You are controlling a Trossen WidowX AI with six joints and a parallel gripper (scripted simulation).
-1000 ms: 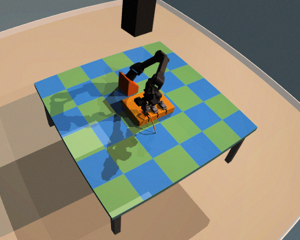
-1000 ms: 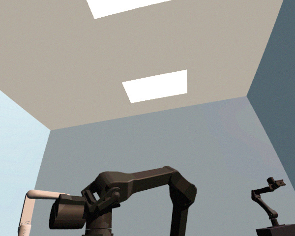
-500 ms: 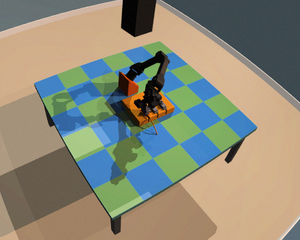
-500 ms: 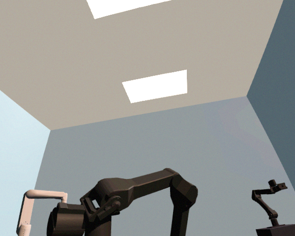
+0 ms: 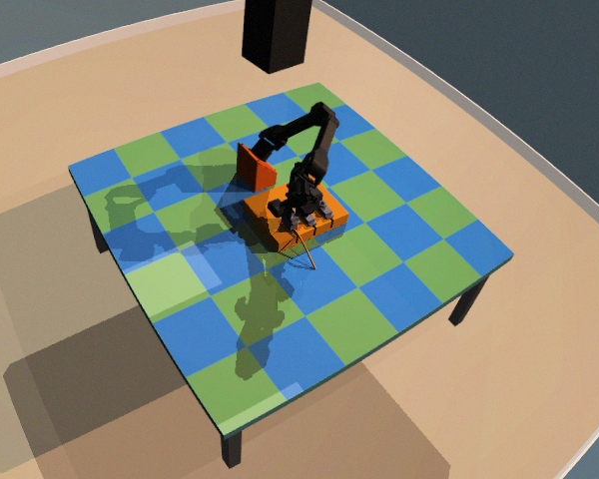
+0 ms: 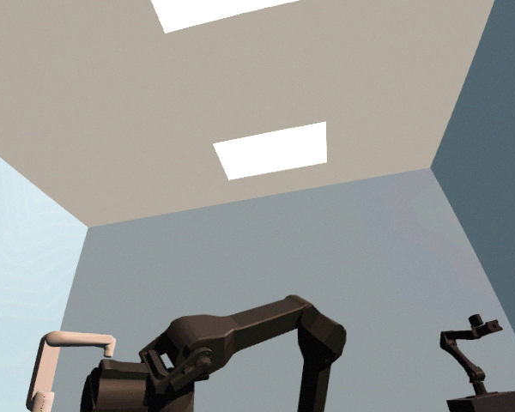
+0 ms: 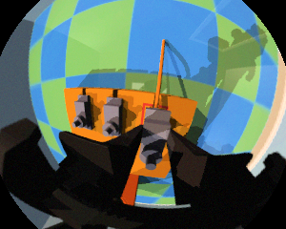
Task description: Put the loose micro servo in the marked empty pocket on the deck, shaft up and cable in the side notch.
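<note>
Right now the orange deck is 110 mm behind my gripper tip, 90 mm to the left of it and 70 mm below it.
</note>
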